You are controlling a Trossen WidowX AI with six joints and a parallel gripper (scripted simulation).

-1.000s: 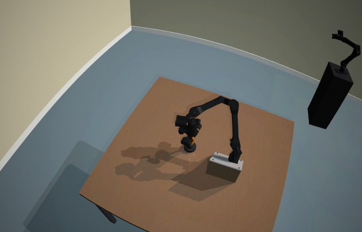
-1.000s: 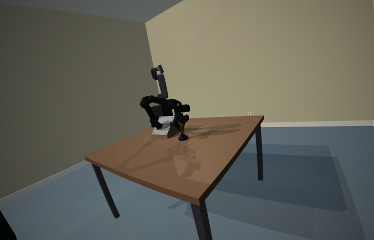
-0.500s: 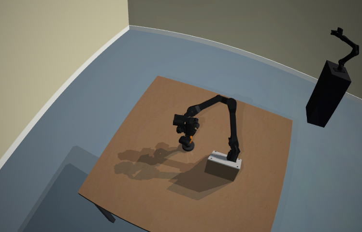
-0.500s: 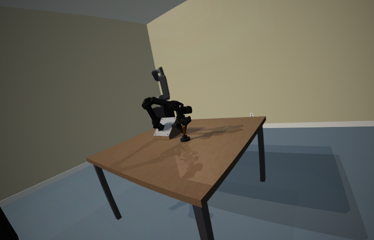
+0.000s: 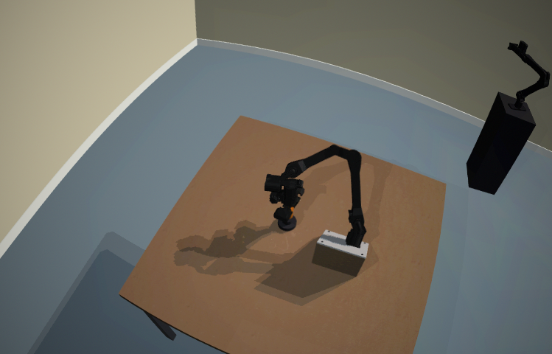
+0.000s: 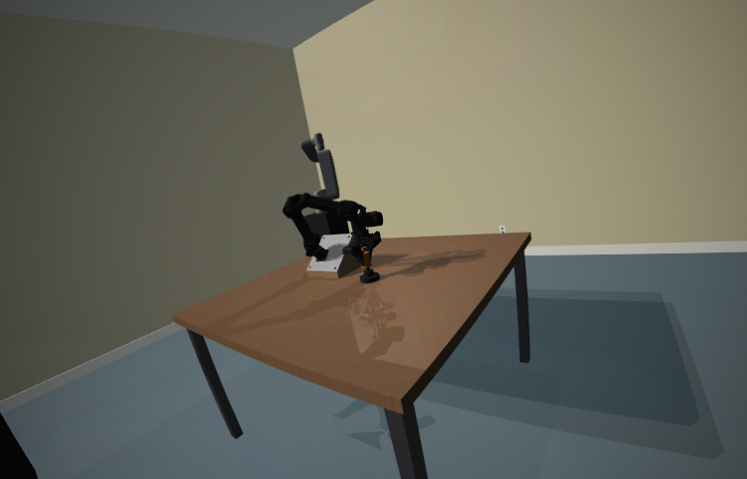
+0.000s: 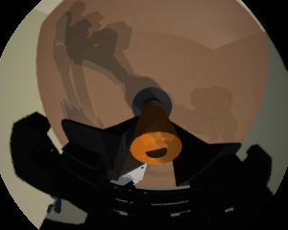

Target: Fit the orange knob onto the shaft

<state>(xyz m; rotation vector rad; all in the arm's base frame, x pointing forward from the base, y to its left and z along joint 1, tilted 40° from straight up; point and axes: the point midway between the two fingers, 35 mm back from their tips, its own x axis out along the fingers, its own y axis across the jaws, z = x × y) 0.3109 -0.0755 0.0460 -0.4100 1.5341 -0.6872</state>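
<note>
The orange knob is 2 cm above my gripper tip. Also, from my gripper tip: round pedestal: 4 cm below.
</note>
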